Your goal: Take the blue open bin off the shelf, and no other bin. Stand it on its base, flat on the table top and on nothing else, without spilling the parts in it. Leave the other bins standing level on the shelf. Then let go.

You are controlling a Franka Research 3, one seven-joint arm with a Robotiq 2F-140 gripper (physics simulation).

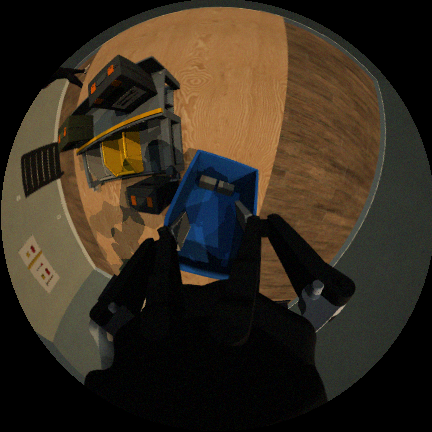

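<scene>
The blue open bin [207, 265] is below my gripper [211, 214], beside the shelf and over the table. It looks roughly upright, with two grey blocks [216, 184] inside near its far wall. My two fingers are spread inside the bin, their pads against its opposite side walls, and hold it from within. The bin's underside is hidden, so I cannot tell whether it touches the table top [225, 90]. The shelf [150, 114] stands to the left, with a yellow bin [123, 154] on its lower level.
A dark case with orange latches [122, 85] sits on top of the shelf. A dark green case [76, 131] is at the shelf's left end. A black case [150, 195] with orange latches is close to the blue bin's left side. The table's right edge lies beside the blue bin.
</scene>
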